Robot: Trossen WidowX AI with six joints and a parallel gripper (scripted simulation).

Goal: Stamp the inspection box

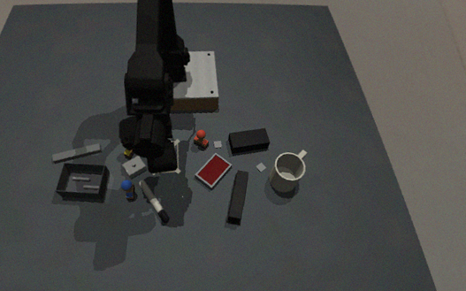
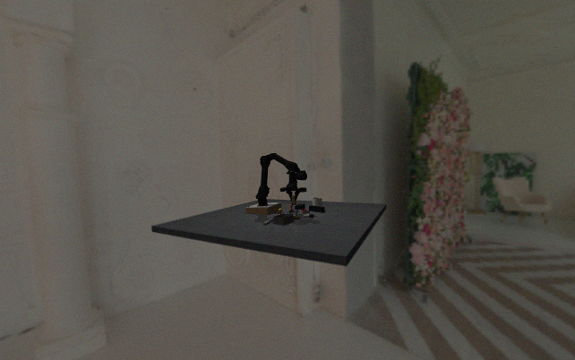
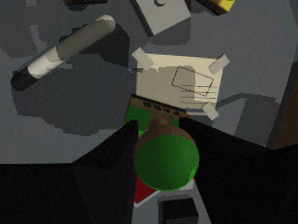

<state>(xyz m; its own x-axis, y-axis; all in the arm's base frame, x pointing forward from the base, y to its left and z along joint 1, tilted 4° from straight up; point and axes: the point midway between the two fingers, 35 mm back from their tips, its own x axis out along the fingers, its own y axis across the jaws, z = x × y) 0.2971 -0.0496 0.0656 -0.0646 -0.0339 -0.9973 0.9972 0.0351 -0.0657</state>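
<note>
The white marker is 11 cm ahead of my gripper tip, 3 cm to the right of it and 9 cm below it. From my gripper tip the other things lie so: green-knobbed stamp right at my gripper tip; cream card 4 cm behind, 10 cm below; grey block 1 cm behind, 9 cm to the right, 9 cm below.
</note>
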